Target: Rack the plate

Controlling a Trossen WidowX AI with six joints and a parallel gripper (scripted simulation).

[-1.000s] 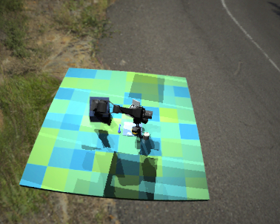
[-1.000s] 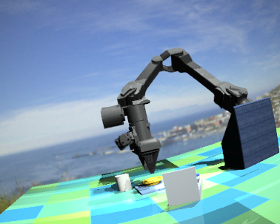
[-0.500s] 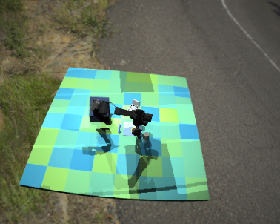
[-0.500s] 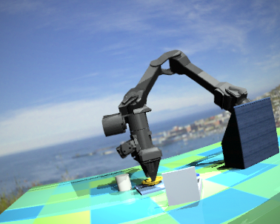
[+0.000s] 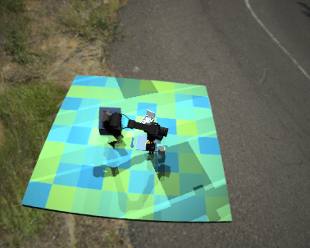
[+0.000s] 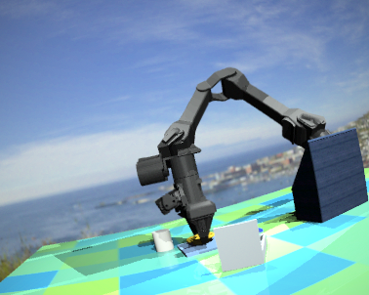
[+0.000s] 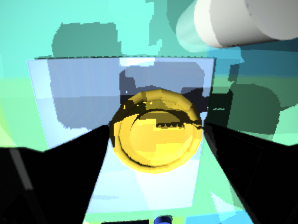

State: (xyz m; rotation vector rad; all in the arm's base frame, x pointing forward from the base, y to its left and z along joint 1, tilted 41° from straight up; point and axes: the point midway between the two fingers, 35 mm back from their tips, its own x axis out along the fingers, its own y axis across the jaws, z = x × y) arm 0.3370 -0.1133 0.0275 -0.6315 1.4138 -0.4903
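The dish rack is 50 mm behind my gripper tip, 210 mm to the left of it and 10 mm above it. Round my gripper tip: yellow plate (10 mm above); then cup (90 mm ahead, 40 mm to the right, 20 mm above).
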